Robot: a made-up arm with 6 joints.
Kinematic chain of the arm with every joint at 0, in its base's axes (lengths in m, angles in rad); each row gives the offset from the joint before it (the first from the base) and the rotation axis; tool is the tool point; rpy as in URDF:
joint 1: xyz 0 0 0.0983 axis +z
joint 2: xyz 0 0 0 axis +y
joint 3: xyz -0.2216 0 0.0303 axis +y
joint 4: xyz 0.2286 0 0.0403 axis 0.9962 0 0.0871
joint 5: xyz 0 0 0 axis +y
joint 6: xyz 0.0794 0 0.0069 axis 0.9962 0 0.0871
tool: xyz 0 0 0 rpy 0 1.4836 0
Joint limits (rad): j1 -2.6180..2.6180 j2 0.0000..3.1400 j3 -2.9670..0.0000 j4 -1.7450..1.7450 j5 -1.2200..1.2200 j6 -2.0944..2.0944
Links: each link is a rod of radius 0.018 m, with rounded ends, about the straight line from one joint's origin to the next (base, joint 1, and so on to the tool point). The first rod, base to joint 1, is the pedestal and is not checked.
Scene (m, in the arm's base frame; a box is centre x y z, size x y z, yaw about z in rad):
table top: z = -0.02
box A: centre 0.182 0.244 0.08 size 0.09 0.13 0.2 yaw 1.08
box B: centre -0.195 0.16 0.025 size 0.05 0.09 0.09 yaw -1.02
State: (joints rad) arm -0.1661 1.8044 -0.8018 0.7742 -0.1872 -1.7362
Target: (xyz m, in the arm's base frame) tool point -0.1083 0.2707 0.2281
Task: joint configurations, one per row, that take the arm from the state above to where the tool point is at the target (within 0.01 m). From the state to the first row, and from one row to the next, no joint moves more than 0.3 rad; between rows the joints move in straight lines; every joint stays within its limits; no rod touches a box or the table.
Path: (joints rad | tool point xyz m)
1: 0.0567 1.7188 -0.9502 0.7259 -0.0961 -1.8107 | 0.3200 0.0131 0.1375
2: 0.2795 1.6331 -1.0985 0.6776 -0.0050 -1.8852 | 0.3204 0.0917 0.2016
3: 0.5023 1.5475 -1.2469 0.6293 0.0862 -1.9597 | 0.2889 0.1633 0.2691
4: 0.7830 1.5220 -1.1967 0.6759 0.1129 -1.9150 | 0.2258 0.2327 0.2607
5: 1.0638 1.4966 -1.1464 0.7225 0.1397 -1.8703 | 0.1472 0.2802 0.2524
6: 1.3445 1.4711 -1.0962 0.7691 0.1665 -1.8256 | 0.0602 0.3024 0.2442
7: 1.6252 1.4456 -1.0460 0.8157 0.1933 -1.7809 | -0.0275 0.2988 0.2361
8: 1.9059 1.4202 -0.9958 0.8624 0.2201 -1.7362 | -0.1083 0.2707 0.2281

